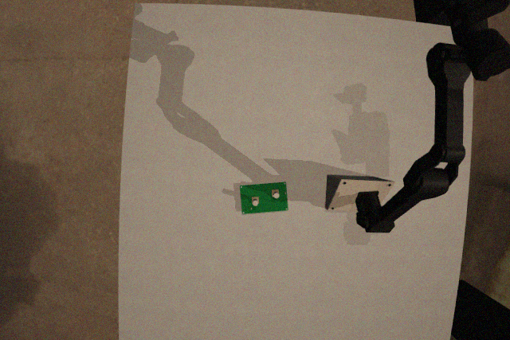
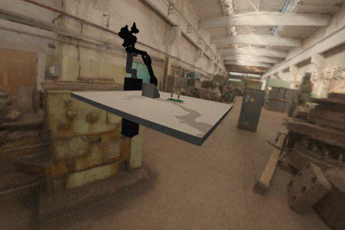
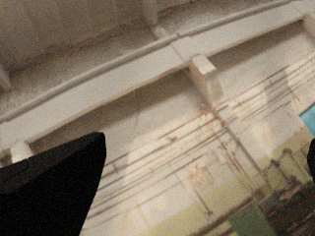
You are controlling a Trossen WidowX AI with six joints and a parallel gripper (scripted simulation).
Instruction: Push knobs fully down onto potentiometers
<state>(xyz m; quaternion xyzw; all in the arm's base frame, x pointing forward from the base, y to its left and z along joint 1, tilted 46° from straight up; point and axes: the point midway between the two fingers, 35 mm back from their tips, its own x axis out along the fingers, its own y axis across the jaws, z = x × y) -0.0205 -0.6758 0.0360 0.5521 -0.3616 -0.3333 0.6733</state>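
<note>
My gripper tip is now 230 mm short of the knob, 440 mm to the right of it and 560 mm above it.
</note>
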